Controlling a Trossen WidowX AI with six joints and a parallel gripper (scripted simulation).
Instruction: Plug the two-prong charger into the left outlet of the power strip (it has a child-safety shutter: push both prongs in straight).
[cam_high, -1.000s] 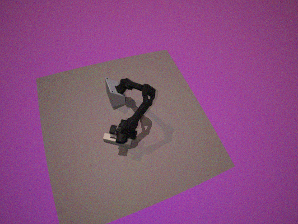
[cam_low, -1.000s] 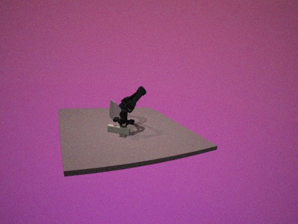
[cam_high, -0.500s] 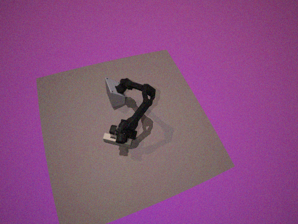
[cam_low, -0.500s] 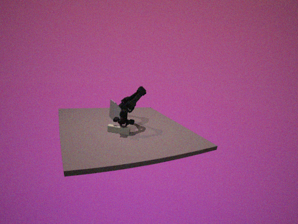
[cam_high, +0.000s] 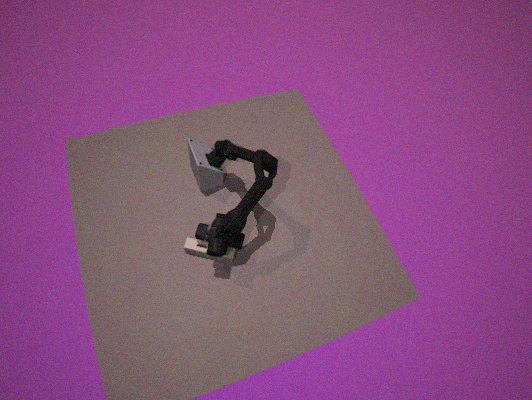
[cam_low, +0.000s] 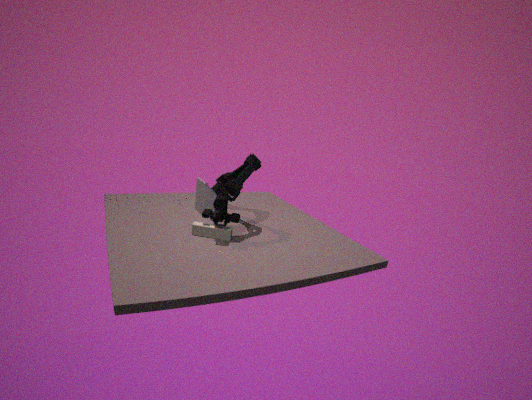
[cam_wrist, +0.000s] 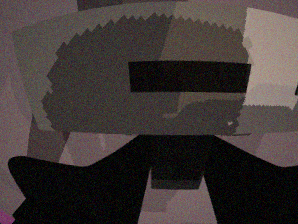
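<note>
My gripper tip is now 10 mm to the left of the dark charger, 10 mm below it and 10 mm short of it.
</note>
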